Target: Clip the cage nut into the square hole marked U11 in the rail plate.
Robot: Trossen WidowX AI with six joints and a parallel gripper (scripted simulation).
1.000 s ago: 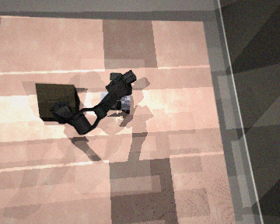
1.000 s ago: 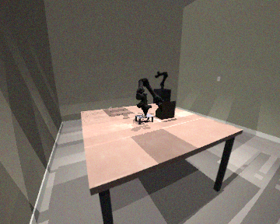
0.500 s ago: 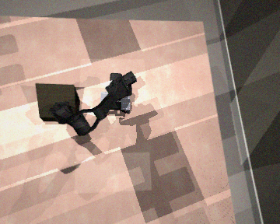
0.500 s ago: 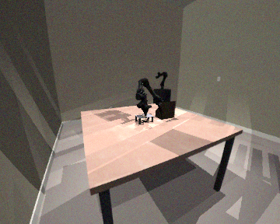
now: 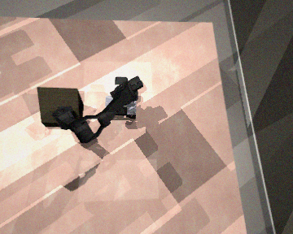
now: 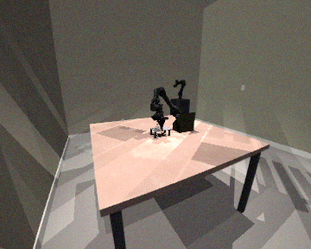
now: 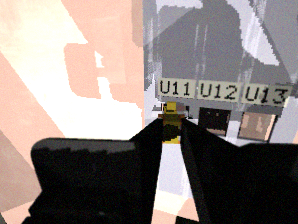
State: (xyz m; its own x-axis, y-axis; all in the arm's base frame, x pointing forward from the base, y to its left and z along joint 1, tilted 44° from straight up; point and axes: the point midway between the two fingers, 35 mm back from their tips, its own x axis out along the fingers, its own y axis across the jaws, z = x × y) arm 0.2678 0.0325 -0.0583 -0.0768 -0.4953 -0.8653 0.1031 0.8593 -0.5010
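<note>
Right now my gripper tip is 1 cm above the cage nut. Also, from my gripper tip: label strip: 3 cm to the right, 2 cm ahead, 1 cm below.
</note>
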